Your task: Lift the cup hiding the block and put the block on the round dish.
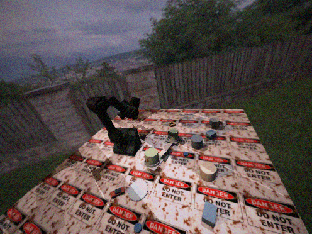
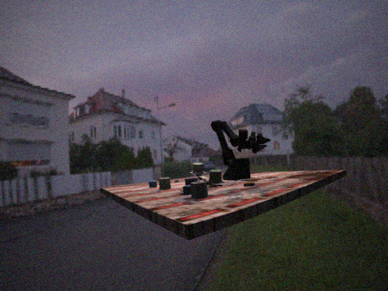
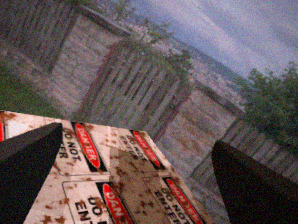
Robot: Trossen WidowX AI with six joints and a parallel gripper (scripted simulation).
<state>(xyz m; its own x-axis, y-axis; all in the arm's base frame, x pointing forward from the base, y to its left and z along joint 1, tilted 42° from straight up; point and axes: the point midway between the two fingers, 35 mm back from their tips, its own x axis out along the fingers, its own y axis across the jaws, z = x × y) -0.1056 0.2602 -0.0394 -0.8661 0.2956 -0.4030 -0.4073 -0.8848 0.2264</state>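
My gripper tip is now 430 mm short of the olive cup, 50 mm to the left of it and 180 mm above it. The rest, counted from my gripper tip: grey cylinder 710 mm ahead, 150 mm to the left, 200 mm below; then round dish 350 mm ahead, 460 mm to the right, 230 mm below; then red toy car 260 mm ahead, 510 mm to the right, 220 mm below.
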